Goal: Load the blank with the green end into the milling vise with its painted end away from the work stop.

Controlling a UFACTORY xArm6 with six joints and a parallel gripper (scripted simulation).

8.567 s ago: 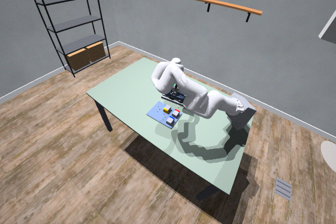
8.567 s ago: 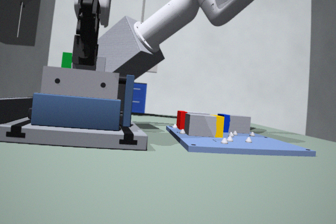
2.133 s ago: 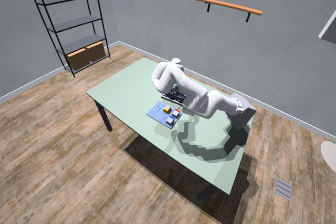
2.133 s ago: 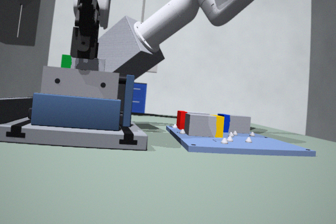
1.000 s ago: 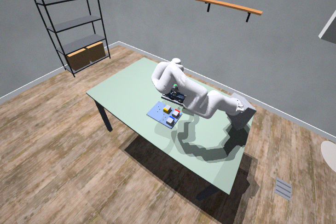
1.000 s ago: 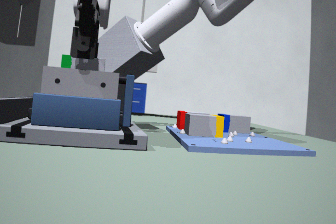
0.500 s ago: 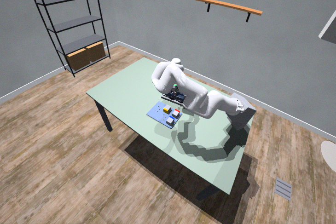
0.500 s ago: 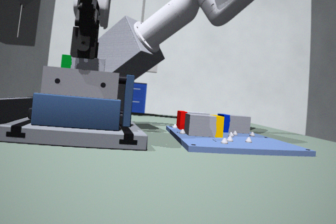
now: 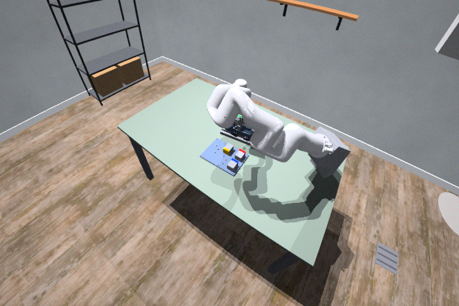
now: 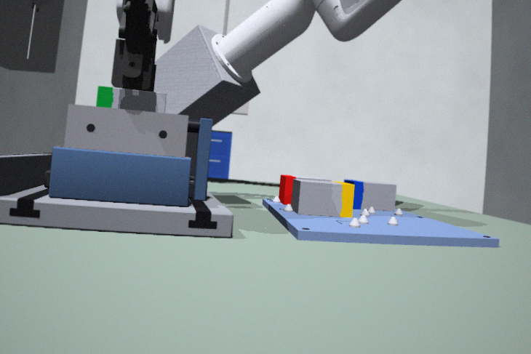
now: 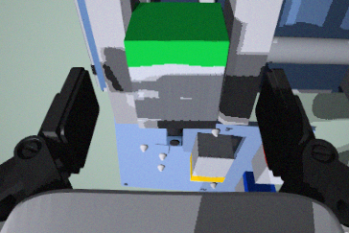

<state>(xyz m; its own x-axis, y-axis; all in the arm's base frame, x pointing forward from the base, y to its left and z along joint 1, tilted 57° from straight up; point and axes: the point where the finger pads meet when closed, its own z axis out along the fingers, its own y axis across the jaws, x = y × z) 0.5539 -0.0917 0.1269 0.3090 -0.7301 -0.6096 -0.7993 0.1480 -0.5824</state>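
Now: hand 3 cm short of the fixed jaw, 1 cm to the right of it and 5 cm above it. From my hand the other things lie so: yellow-ended blank (11 cm behind, 18 cm to the left, 10 cm below); red-ended blank (20 cm behind, 16 cm to the left, 10 cm below); blue infeed plate (13 cm behind, 22 cm to the left, 12 cm below).
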